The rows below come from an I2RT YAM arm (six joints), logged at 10 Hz.
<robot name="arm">
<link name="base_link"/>
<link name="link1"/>
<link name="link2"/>
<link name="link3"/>
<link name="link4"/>
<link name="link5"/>
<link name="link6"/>
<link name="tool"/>
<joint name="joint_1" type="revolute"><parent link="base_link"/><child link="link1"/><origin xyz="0 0 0.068" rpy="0 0 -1.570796"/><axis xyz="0 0 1"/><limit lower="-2.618" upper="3.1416"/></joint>
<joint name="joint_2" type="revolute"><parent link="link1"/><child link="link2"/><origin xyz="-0.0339 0.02 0.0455" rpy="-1.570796 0 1.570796"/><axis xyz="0 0 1"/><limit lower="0" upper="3.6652"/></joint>
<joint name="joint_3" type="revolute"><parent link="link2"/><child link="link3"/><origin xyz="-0.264 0 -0.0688" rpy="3.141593 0 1.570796"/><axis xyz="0 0 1"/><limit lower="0" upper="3.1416"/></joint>
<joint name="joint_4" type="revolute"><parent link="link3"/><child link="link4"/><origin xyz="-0.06 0.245 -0.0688" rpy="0 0 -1.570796"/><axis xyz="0 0 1"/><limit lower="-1.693" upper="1.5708"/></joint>
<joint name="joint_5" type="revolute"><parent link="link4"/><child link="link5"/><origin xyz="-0.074 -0.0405 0.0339" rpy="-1.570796 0 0"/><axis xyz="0 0 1"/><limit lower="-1.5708" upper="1.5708"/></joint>
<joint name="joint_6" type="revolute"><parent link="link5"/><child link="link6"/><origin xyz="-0.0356 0 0.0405" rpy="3.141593 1.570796 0"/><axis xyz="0 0 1"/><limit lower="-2.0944" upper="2.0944"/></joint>
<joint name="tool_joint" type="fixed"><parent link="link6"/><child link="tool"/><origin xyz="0 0 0" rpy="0 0 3.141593"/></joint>
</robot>
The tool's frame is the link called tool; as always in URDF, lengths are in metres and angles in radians.
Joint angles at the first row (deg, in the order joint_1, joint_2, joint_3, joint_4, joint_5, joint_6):
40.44 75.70 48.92 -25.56 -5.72 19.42
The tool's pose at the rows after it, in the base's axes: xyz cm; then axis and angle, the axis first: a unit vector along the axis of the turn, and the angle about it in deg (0 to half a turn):
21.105, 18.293, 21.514, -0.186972, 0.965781, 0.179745, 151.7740
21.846, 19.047, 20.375, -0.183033, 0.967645, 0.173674, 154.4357
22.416, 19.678, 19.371, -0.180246, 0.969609, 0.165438, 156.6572
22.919, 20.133, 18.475, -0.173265, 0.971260, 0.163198, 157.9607
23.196, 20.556, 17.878, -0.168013, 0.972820, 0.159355, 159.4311
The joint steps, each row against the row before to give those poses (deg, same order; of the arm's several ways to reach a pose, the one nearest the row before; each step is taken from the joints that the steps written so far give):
0.04 4.28 1.58 -0.23 2.27 0.22
0.11 3.98 1.31 0.06 -0.59 0.69
0.19 3.36 1.22 -0.21 -0.18 0.51
0.00 2.61 0.63 0.78 -0.26 0.85
0.24 2.01 0.88 -0.31 -0.15 0.85

